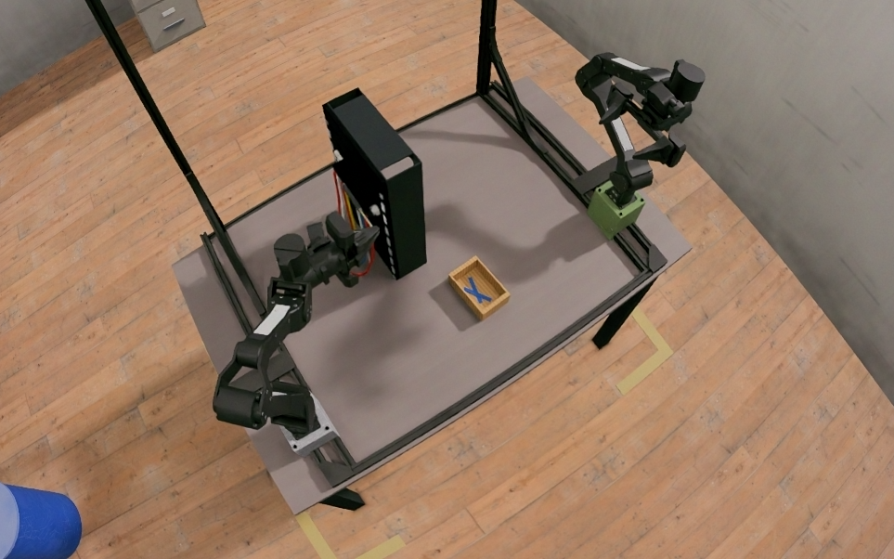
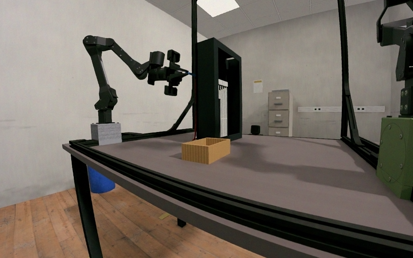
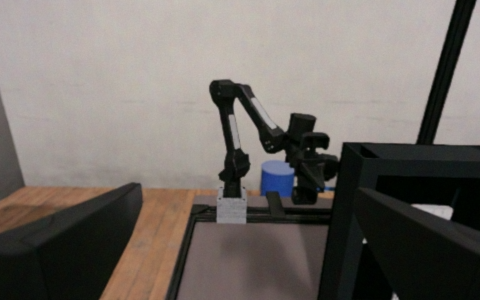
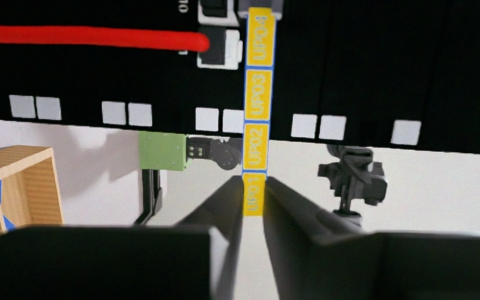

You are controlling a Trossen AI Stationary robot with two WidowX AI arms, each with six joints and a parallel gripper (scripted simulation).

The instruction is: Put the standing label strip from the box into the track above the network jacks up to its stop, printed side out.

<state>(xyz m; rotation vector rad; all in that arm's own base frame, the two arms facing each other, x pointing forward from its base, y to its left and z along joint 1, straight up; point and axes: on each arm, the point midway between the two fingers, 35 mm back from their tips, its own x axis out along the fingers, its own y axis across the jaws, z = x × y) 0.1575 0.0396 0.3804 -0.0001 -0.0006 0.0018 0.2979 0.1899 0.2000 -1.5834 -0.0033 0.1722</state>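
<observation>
My right hand is 3 cm to the right of the label strip and 3 cm past it. From my right hand the other things lie so: wooden box (28 cm below, 20 cm to the left, 13 cm ahead); then black patch panel (14 cm behind, 9 cm below, 7 cm to the left).
</observation>
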